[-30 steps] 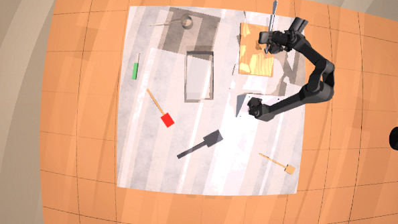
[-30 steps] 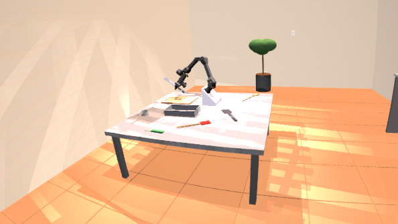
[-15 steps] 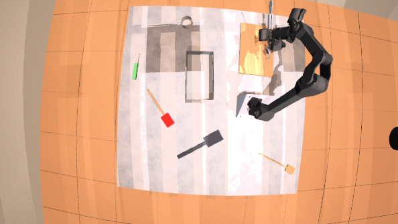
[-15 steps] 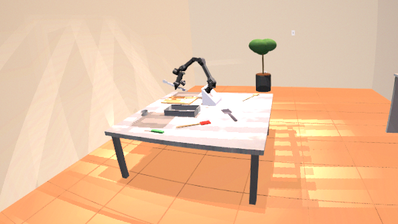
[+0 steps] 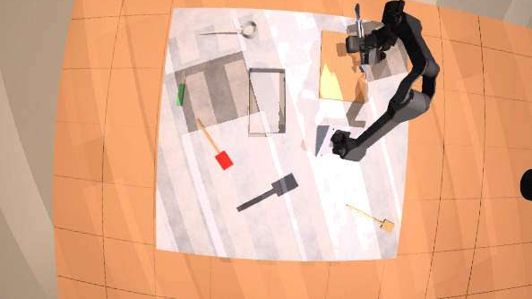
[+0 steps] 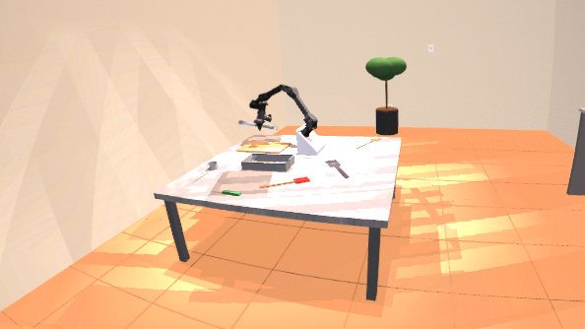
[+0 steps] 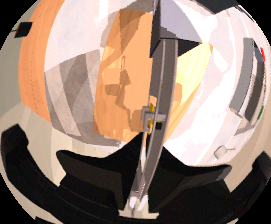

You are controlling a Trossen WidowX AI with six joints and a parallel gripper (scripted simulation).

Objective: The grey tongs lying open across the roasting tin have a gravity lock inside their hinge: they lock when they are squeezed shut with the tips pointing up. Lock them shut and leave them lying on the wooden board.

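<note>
Now: the wooden board 20 mm to the left of my gripper tip and 130 mm below it. Round my gripper tip: grey roasting tin (350 mm ahead, 280 mm to the left, 110 mm below); red spatula (550 mm ahead, 540 mm to the left, 130 mm below); dark spatula (250 mm ahead, 710 mm to the left, 140 mm below).
</note>
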